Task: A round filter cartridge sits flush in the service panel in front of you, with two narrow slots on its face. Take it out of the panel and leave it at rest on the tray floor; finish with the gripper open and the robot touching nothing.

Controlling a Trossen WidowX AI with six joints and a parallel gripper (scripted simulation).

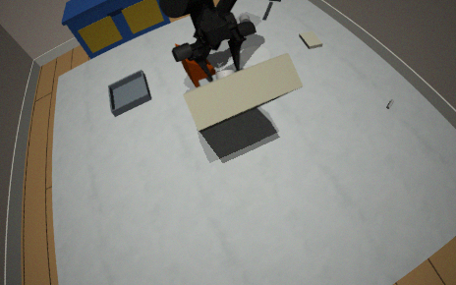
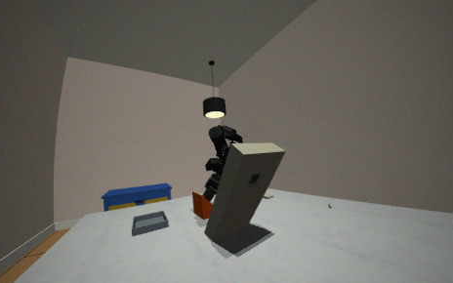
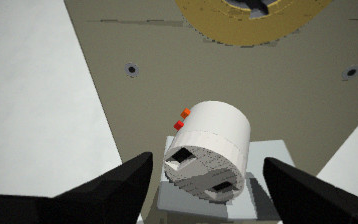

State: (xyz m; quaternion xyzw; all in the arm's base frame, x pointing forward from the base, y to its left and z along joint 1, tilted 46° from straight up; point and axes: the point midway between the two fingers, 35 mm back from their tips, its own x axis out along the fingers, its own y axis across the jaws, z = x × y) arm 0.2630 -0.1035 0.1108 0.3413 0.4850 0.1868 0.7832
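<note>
Now: gripper tip 10 mm above the round filter cartridge. From my gripper tip the other things lie so: tan service panel 50 mm ahead, 30 mm below, 20 mm to the right; then tray 340 mm behind, 290 mm to the right, 200 mm below; then tan flat block 440 mm to the left, 210 mm behind, 200 mm below.
</note>
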